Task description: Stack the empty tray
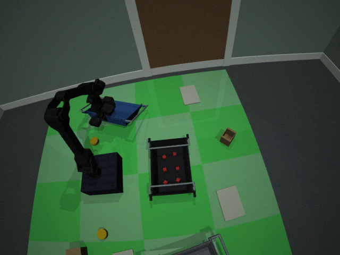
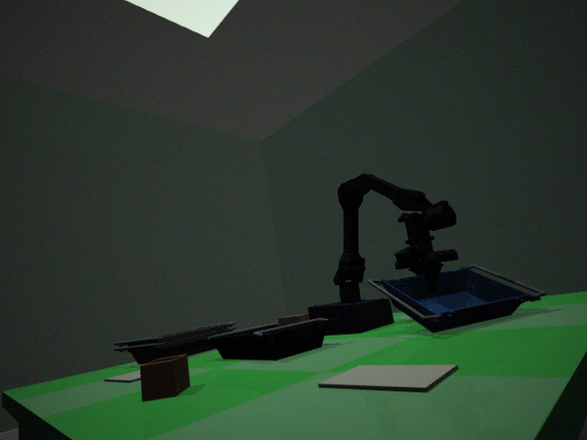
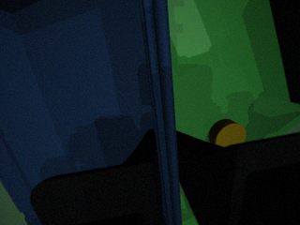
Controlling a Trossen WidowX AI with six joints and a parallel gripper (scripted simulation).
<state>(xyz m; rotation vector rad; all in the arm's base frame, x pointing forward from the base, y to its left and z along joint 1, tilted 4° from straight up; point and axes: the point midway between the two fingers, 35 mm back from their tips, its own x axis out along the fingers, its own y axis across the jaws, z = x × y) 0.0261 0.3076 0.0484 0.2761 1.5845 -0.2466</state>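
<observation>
Now: the blue tray 80 mm to the left of my gripper tip, 30 mm ahead of it and 10 mm below it. From my gripper tip the other things lie so: brown box (650 mm ahead, 140 mm to the right, 70 mm below).
</observation>
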